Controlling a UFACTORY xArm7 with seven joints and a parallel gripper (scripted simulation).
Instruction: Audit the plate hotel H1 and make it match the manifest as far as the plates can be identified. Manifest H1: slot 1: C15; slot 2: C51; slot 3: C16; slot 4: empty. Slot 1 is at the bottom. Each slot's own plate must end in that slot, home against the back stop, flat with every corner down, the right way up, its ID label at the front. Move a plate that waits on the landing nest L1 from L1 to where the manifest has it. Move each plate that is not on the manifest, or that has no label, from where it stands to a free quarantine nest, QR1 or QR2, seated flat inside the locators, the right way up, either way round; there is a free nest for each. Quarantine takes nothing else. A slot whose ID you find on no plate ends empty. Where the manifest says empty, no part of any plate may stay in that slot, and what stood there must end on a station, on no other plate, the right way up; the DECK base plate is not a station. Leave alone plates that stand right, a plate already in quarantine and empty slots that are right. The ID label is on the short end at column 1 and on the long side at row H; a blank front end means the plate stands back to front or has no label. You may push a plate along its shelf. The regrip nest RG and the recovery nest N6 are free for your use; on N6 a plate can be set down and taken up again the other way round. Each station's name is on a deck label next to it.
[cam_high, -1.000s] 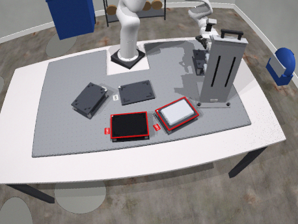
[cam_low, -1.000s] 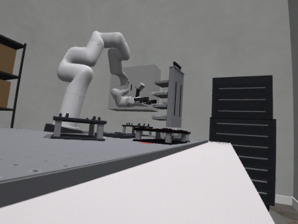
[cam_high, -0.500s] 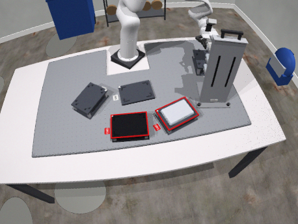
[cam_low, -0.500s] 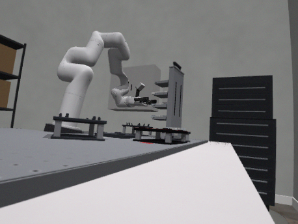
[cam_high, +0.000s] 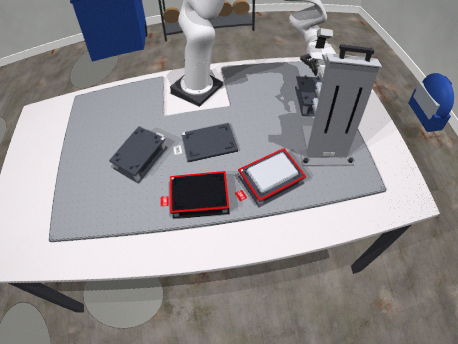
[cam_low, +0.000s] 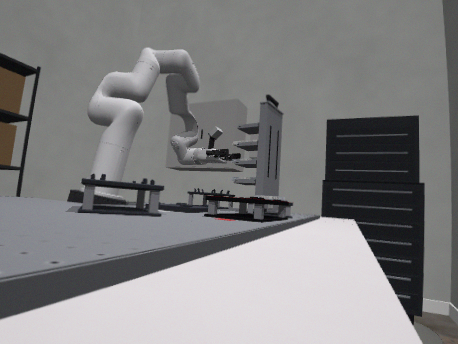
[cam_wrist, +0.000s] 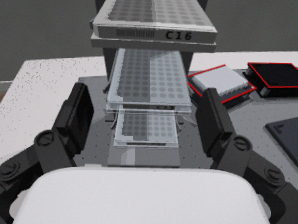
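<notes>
Right now my hand is 90 mm short of the plate labelled C16, 30 mm to the left of it and 40 mm below it. From my hand the other things lie so: RG label (190 mm behind, 40 mm to the left, 220 mm below); then H1 label (60 mm ahead, 80 mm to the left, 220 mm below); then white plate (210 mm ahead, 260 mm to the right, 170 mm below).
</notes>
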